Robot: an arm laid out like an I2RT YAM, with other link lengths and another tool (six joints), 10 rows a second.
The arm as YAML. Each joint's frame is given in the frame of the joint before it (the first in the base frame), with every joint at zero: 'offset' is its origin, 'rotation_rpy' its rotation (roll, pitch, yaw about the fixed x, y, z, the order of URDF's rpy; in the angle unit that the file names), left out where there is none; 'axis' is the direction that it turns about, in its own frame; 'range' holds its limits. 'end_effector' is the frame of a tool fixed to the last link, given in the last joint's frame.
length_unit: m
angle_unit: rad
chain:
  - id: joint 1
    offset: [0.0, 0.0, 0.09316]
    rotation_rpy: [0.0, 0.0, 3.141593]
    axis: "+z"
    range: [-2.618, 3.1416]
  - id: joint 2
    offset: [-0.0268, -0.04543, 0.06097]
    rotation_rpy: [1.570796, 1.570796, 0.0]
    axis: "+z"
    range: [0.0, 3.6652]
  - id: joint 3
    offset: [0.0, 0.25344, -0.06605]
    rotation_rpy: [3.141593, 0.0, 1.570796]
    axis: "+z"
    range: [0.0, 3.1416]
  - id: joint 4
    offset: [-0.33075, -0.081, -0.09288]
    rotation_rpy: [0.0, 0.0, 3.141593]
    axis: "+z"
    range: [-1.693, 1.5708]
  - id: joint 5
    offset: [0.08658, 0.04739, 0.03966]
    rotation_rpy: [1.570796, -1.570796, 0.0]
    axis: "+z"
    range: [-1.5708, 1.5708]
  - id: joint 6
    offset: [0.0, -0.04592, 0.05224]
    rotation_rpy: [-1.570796, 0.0, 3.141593]
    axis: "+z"
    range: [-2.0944, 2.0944]
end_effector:
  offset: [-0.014, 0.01, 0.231]
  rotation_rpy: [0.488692, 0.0, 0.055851]
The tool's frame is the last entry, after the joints.
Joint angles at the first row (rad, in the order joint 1, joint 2, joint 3, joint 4, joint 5, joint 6):
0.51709 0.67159 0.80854 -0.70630 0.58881 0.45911
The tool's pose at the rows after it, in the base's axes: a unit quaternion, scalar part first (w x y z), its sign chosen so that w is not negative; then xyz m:
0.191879, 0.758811, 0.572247, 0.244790, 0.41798, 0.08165, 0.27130
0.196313, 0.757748, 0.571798, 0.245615, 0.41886, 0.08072, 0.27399
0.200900, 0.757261, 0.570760, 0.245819, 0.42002, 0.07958, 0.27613
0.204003, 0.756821, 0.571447, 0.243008, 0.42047, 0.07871, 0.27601
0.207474, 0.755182, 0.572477, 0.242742, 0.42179, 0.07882, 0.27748
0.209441, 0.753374, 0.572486, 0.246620, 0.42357, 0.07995, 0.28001
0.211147, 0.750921, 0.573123, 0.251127, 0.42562, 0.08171, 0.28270
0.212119, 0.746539, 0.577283, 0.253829, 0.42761, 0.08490, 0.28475
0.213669, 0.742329, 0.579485, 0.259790, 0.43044, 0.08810, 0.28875
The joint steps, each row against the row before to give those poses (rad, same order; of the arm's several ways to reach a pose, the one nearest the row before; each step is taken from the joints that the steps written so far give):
0.00037 0.00075 -0.00001 0.00611 0.00228 -0.00573
-0.00002 -0.00075 0.00001 0.00686 0.00570 -0.00803
0.00003 0.00154 0.00001 0.00764 0.00727 -0.00685
0.00001 0.00263 -0.00003 0.00151 0.00459 -0.00648
-0.00001 0.00228 -0.00001 0.00763 0.00266 -0.00916
0.00001 0.00001 -0.00152 0.01297 -0.00037 -0.00571
-0.00001 0.00003 -0.00188 0.01488 -0.00230 -0.00687
0.00001 0.00116 -0.00039 0.01223 -0.00800 -0.01220
-0.00039 0.00150 0.00000 0.01867 -0.00687 -0.01069

